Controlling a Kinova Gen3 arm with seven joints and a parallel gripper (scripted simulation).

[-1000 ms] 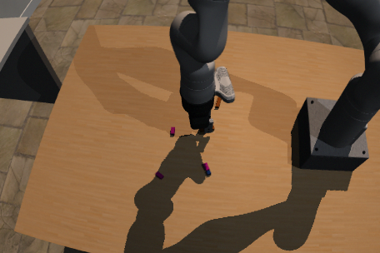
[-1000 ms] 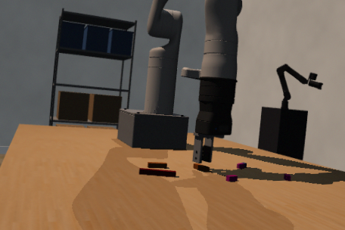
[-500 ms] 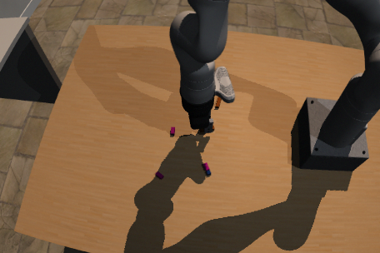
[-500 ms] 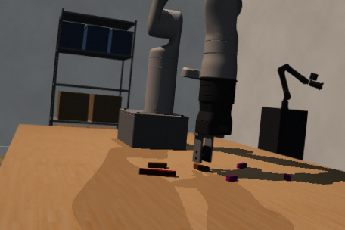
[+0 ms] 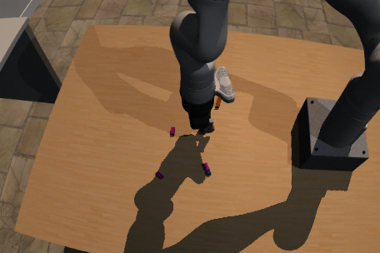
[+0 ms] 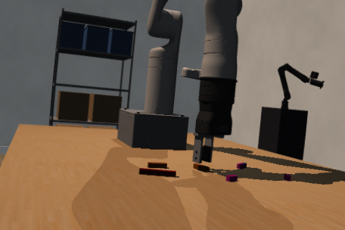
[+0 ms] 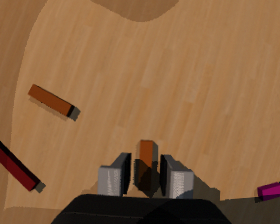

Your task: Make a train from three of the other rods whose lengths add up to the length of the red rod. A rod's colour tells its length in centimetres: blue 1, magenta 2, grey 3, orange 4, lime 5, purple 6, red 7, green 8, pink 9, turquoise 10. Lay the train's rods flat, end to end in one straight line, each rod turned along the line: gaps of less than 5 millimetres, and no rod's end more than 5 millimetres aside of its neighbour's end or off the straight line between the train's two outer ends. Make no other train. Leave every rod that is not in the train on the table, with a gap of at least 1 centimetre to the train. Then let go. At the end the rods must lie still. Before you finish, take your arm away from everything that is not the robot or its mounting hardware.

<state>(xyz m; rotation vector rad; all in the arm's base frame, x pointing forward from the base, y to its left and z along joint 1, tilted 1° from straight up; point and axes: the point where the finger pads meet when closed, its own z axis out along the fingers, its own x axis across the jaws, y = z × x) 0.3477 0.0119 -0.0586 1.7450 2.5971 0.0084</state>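
Right now the blue rod is 3 cm behind my hand, 12 cm to the left of it and 3 cm below it. From my hand the other things lie so: red rod: 5 cm ahead, 11 cm to the right, 3 cm below.
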